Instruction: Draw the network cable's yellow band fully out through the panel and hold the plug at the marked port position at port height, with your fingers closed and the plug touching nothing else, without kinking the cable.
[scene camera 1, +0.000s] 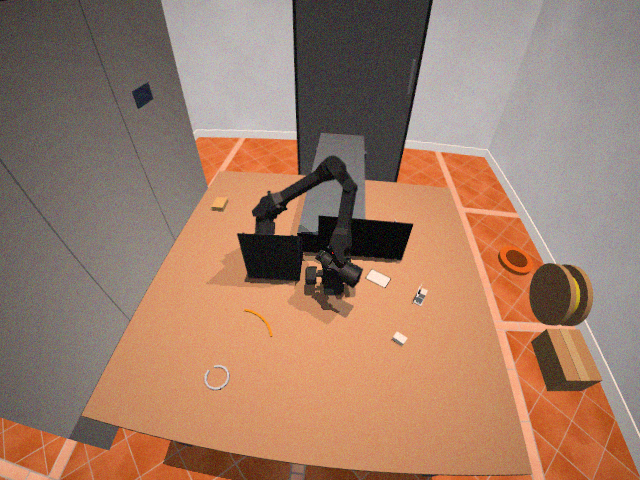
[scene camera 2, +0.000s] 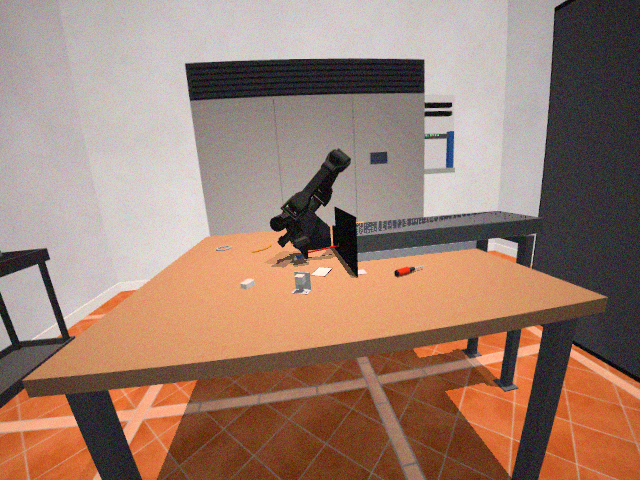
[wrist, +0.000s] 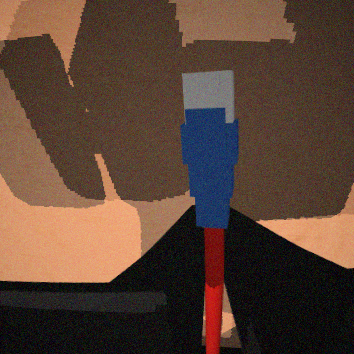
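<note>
The network plug, blue with a grey tip, points ahead of the fingertips above the table. The red cable runs from the plug's rear back between the fingers to the black panel. My gripper is shut on the cable right behind the plug. The free cable stretch looks nearly straight in scene camera 2. In scene camera 1 the arm hides the plug and the fingertips are hard to make out. The yellow band does not show.
A second black panel part stands right of the first. A white card, a small bracket, a white block, an orange strip, a white ring and a red screwdriver lie about.
</note>
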